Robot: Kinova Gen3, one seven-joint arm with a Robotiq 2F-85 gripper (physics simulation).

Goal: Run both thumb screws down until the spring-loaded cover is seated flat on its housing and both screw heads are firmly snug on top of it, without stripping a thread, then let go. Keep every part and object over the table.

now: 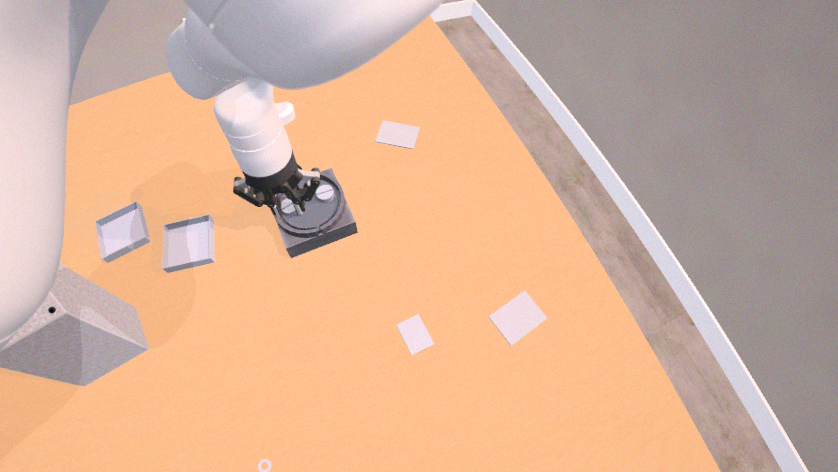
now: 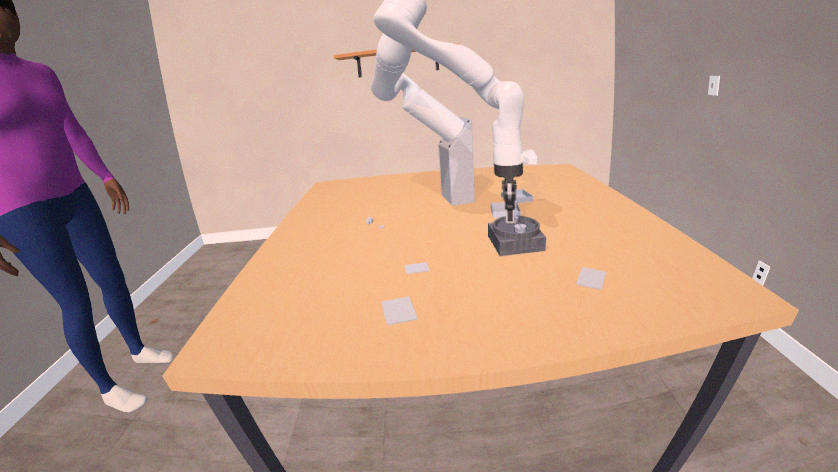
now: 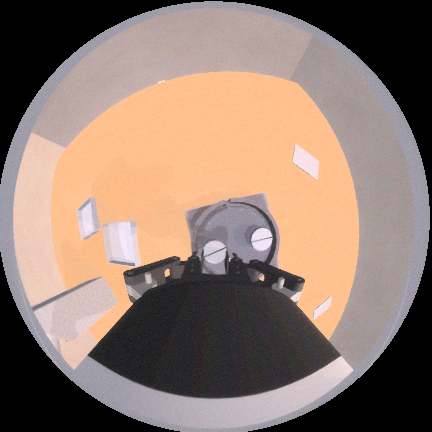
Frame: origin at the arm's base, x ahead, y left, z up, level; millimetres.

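Seen in the pictures: gripper, between the fingertips: (image 1: 290, 211) (image 2: 510, 220) (image 3: 214, 255); arm's base, origin of its link: (image 2: 455, 131).
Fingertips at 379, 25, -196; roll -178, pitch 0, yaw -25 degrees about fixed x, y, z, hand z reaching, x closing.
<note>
Pixels of each thing's top centre, then the offset from my fingertips to it, as dx, dy, dz. "pt": a spot on its surface instead.
- dark square housing, centre of its top: (image 3: 237, 244) (image 1: 307, 200) (image 2: 516, 224) +35, +2, +2
- round grey cover, centre of its top: (image 3: 237, 243) (image 1: 308, 202) (image 2: 516, 225) +35, +2, -3
- thumb screw, centre of its top: (image 3: 261, 239) (image 1: 324, 191) (image 2: 520, 226) +66, -3, +9
- small bit, a spot on its surface: (image 2: 368, 221) pt -254, -362, -41
- small white ring, centre of its top: (image 1: 264, 466) (image 2: 381, 226) -222, -326, -52
The dark square housing (image 1: 324, 239) (image 2: 520, 246) stands on the table. The round grey cover (image 1: 313, 218) (image 3: 234, 225) lies inside its raised ring. My gripper (image 1: 288, 206) (image 2: 511, 219) (image 3: 214, 255) points down and is shut on the thumb screw nearer the robot base (image 1: 286, 205) (image 3: 215, 252), whose slotted white head shows between the fingers. The other thumb screw (image 1: 324, 192) (image 2: 520, 228) (image 3: 261, 239) stands free beside it, its slotted head casting a shadow on the cover. The fingers hide part of the cover; its gap to the housing and how snug the heads are cannot be told.
Two shallow trays (image 1: 126, 250) (image 1: 188, 266) lie between the housing and the robot base (image 1: 111, 334) (image 2: 457, 170). Flat pale plates (image 1: 397, 134) (image 1: 415, 334) (image 1: 517, 317) lie around the housing. A small bit (image 2: 368, 221) and a small white ring (image 2: 381, 226) lie farther off on the table.
</note>
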